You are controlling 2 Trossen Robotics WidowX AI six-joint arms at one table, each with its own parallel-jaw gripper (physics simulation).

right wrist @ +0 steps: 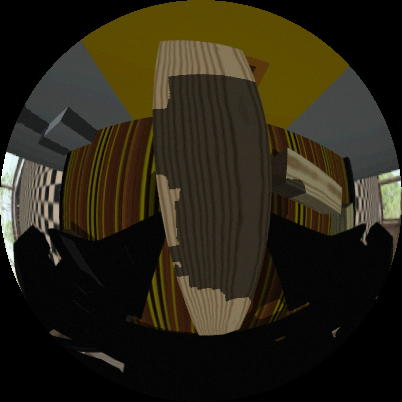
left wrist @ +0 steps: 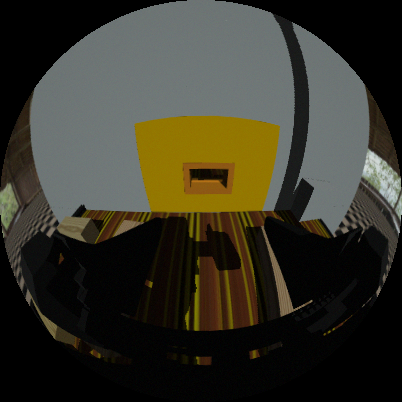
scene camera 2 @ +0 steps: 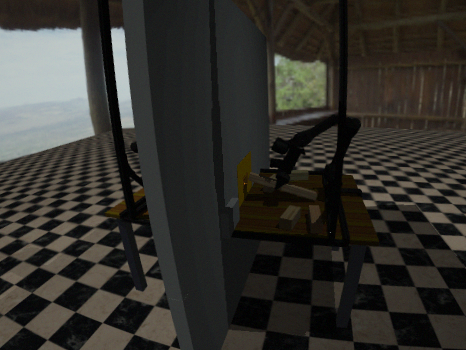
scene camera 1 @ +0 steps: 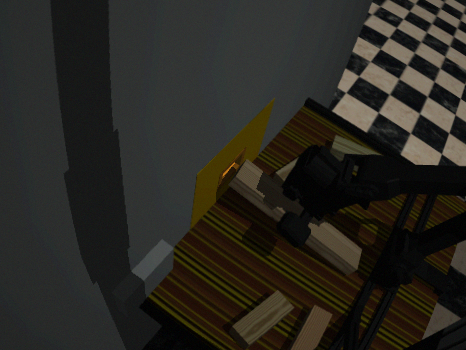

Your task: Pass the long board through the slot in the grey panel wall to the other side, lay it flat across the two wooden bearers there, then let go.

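Frame: origin at the left arm's base, x ahead, y left, z up, level; centimetres.
Seen in the pictures: left gripper, fingertip midpoint: (left wrist: 214,222); right gripper, fingertip midpoint: (right wrist: 214,216) (scene camera 2: 276,186) (scene camera 1: 286,212); right arm's base at its link origin: (scene camera 1: 387,276).
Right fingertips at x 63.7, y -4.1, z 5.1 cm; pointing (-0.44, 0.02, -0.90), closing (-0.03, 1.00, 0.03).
Pixels of each thing's top centre, then the offset from my right fingertips to it. "spot": a spot on its surface instead.
- yellow panel at a spot on its surface: (left wrist: 165,145) spot: dx -20.5, dy +8.3, dz +8.4 cm
- orange-framed slot at a spot on its surface: (right wrist: 253,68) spot: dx -15.7, dy +4.2, dz +3.1 cm
- grey block at a spot on its surface: (scene camera 1: 155,265) spot: dx -12.8, dy -28.0, dz +3.0 cm
- wooden block at its top centre: (left wrist: 71,223) dx -31.7, dy +32.7, dz -2.3 cm
The long pale board (scene camera 1: 336,246) (scene camera 2: 303,192) (right wrist: 215,175) hangs above the table on the near side of the wall, tilted, its wall end higher. My right gripper (scene camera 1: 305,214) (right wrist: 214,216) is shut on its middle. Its wall end is close to the yellow panel (scene camera 1: 260,130) (left wrist: 165,145) (right wrist: 115,35), outside the orange-framed slot (scene camera 1: 229,170) (left wrist: 208,176) (right wrist: 253,68); in the right wrist view the slot is right of that end. My left gripper (left wrist: 214,222) is open and empty, facing the slot. Two wooden strips (left wrist: 128,226) (left wrist: 281,282), seemingly the bearers, show partly behind its fingers.
On the right arm's table lie loose wooden blocks (scene camera 1: 262,317) (scene camera 1: 313,327) (scene camera 2: 290,216) (right wrist: 312,182). A grey block (scene camera 1: 155,265) (scene camera 2: 232,212) (right wrist: 72,129) stands against the grey wall (scene camera 2: 245,90). A wooden block (left wrist: 77,228) lies at the left in the left wrist view.
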